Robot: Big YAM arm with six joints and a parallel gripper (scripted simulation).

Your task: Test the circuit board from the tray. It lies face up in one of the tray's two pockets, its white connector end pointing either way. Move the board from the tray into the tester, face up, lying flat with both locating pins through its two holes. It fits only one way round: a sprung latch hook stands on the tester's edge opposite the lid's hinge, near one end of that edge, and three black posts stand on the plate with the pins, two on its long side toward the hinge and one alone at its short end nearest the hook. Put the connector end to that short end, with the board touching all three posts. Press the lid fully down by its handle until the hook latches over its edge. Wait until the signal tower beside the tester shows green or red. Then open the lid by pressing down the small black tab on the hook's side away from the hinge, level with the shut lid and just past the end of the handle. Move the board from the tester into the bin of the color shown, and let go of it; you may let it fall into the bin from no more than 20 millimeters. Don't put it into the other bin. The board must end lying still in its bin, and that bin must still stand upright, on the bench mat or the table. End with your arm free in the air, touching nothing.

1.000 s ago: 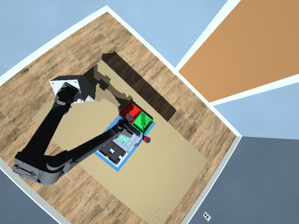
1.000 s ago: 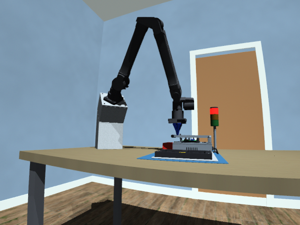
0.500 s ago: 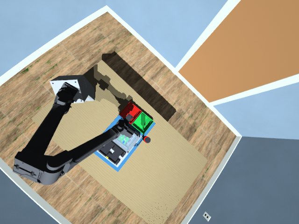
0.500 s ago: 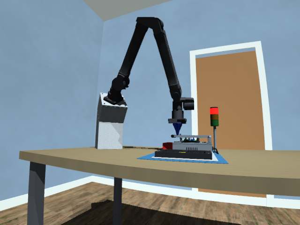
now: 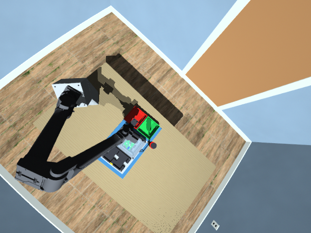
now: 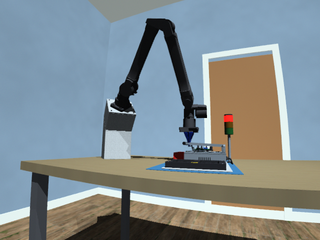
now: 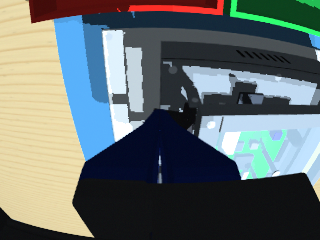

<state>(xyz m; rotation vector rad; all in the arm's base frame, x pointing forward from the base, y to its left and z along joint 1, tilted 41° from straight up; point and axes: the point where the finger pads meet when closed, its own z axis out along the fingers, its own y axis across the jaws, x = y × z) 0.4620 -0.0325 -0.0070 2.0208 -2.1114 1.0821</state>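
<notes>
Now: hand 1 cm short of the black latch hook and 1 cm above it. Also, from my hand: green circuit board: 6 cm ahead, 7 cm to the right, 2 cm below; tester plate: 7 cm ahead, 7 cm to the right, 2 cm below; tester lid: 7 cm ahead, 7 cm to the right.
</notes>
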